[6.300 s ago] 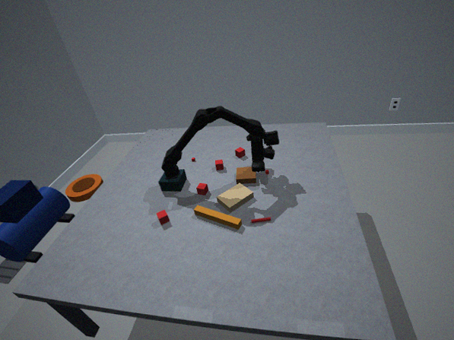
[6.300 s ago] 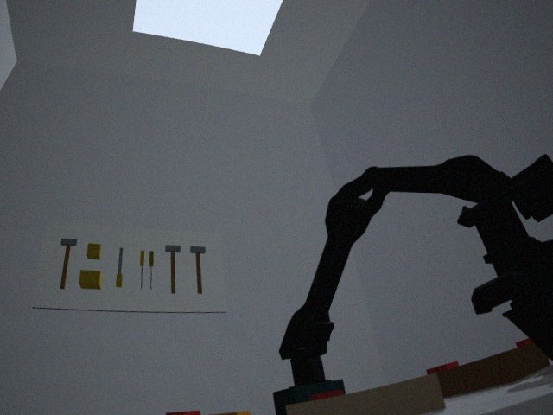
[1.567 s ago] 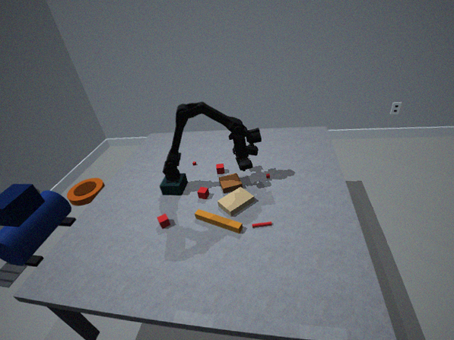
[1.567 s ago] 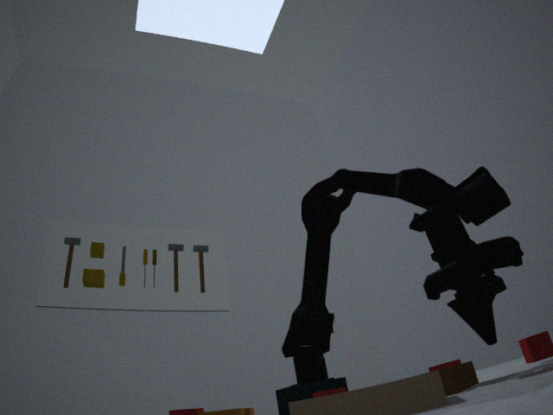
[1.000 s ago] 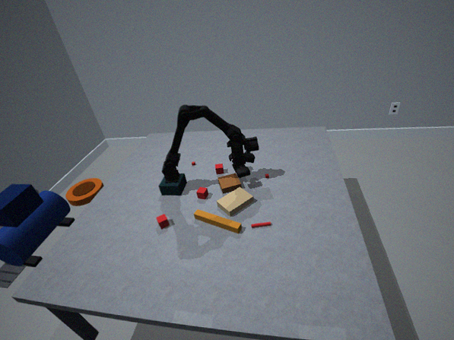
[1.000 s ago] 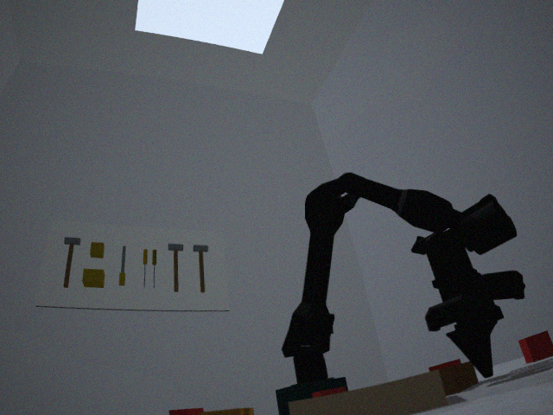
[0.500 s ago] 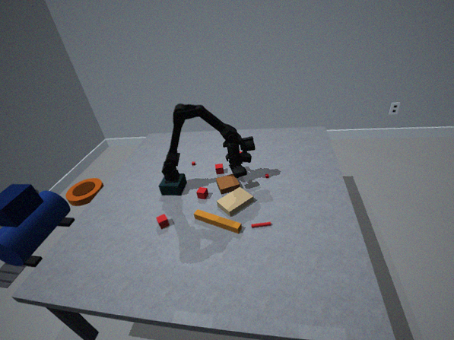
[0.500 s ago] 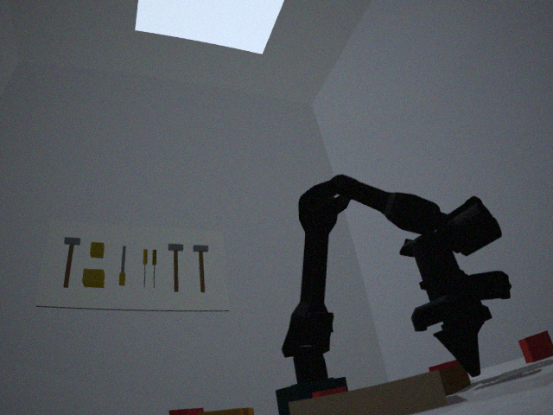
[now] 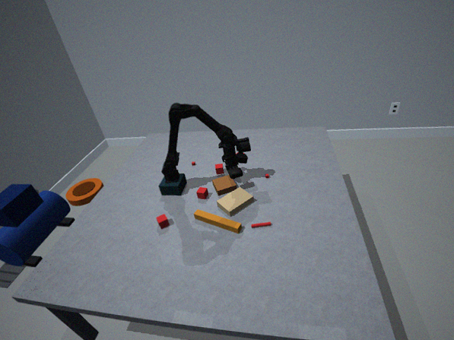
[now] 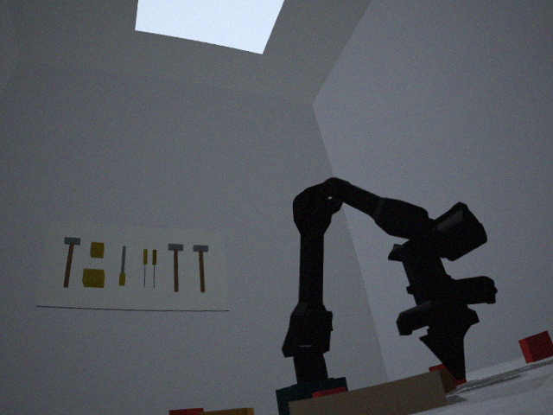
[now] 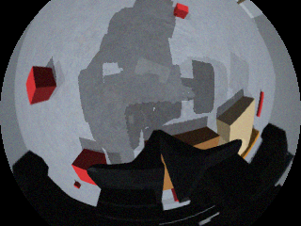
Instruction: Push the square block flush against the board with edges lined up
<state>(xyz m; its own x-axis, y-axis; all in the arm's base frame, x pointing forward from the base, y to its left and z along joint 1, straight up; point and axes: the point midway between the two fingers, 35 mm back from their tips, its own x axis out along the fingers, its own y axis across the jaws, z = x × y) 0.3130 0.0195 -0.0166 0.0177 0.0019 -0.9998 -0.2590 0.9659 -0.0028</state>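
Right now the tan board is 18 cm to the right of my gripper tip. Also, from my gripper tip: brown square block (5 cm behind, 5 cm to the right); long orange bar (8 cm behind, 29 cm to the right); red stick (11 cm ahead, 33 cm to the right).
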